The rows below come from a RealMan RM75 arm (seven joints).
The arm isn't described. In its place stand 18 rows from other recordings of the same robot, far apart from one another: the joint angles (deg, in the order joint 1, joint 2, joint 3, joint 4, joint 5, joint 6, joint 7), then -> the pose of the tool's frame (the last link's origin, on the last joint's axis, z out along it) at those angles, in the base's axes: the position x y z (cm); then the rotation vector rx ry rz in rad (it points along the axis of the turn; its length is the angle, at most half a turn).
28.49, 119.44, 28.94, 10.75, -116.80, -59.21, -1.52 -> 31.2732 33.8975 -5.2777 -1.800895 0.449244 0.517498
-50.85, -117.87, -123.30, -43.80, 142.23, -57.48, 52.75 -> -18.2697 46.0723 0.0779 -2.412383 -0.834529 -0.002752
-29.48, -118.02, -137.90, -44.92, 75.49, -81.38, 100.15 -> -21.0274 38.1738 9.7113 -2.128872 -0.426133 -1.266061
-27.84, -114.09, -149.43, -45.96, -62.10, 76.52, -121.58 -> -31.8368 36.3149 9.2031 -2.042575 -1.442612 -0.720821
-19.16, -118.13, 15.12, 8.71, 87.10, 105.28, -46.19 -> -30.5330 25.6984 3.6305 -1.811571 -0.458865 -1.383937
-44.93, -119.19, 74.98, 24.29, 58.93, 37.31, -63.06 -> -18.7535 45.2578 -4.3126 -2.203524 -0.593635 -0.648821
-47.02, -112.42, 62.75, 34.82, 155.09, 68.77, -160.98 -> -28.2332 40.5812 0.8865 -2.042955 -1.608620 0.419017
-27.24, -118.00, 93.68, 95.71, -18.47, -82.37, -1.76 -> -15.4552 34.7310 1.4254 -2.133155 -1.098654 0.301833
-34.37, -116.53, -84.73, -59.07, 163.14, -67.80, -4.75 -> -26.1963 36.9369 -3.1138 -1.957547 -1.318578 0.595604
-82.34, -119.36, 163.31, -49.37, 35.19, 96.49, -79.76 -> -15.6045 41.4988 4.8162 -2.955713 -0.389998 0.577278
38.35, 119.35, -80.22, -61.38, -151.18, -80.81, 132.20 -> 21.3716 36.5975 -3.0677 -2.698669 0.703357 -0.656604
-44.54, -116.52, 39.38, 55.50, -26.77, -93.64, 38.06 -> -23.6618 38.5701 5.5657 -2.381885 -1.543322 0.104654
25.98, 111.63, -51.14, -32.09, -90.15, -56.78, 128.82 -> 33.3992 37.9543 5.8012 -1.681225 1.741569 0.952886
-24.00, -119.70, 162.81, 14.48, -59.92, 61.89, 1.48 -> -30.3533 29.2494 -9.2325 -2.020808 -0.389655 -0.552840
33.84, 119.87, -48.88, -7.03, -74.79, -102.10, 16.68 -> 20.8918 30.0859 -2.8925 -2.174453 -0.291216 1.263210
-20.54, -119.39, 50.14, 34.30, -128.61, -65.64, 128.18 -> -29.9135 36.2113 8.2271 -1.696861 -0.500375 -1.005918
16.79, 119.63, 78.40, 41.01, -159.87, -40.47, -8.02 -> 27.4497 37.1881 0.2355 -1.616829 0.393850 0.559812
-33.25, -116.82, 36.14, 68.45, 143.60, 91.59, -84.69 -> -26.8347 36.3533 10.4696 -2.634242 -0.284389 0.159120
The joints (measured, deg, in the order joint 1, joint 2, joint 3, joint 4, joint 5, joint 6, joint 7), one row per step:
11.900, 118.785, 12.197, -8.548, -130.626, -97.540, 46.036
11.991, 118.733, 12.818, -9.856, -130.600, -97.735, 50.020
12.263, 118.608, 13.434, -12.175, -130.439, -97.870, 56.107
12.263, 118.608, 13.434, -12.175, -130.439, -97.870, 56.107
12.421, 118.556, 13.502, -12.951, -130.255, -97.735, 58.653
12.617, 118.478, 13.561, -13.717, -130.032, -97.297, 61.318
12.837, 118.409, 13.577, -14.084, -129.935, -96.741, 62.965
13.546, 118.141, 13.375, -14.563, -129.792, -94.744, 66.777
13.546, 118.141, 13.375, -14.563, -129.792, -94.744, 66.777
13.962, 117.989, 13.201, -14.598, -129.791, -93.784, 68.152
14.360, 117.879, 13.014, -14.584, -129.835, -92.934, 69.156
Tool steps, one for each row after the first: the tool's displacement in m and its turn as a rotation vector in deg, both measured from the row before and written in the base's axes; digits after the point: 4 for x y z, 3 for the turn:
0.0036, 0.0007, 0.0050, -0.979, 2.100, -1.925
0.0060, 0.0017, 0.0084, -1.565, 2.780, -2.899
0.0000, 0.0000, 0.0000, 0.000, 0.000, 0.000
0.0021, 0.0012, 0.0028, -0.719, 1.256, -1.240
0.0027, 0.0017, 0.0028, -0.747, 1.204, -1.517
0.0017, 0.0018, 0.0013, -0.543, 0.684, -1.046
0.0042, 0.0060, 0.0017, -1.557, 1.445, -2.653
0.0000, 0.0000, 0.0000, 0.000, 0.000, 0.000
0.0013, 0.0033, 0.0002, -0.693, 0.455, -0.930
0.0007, 0.0031, -0.0002, -0.608, 0.273, -0.673

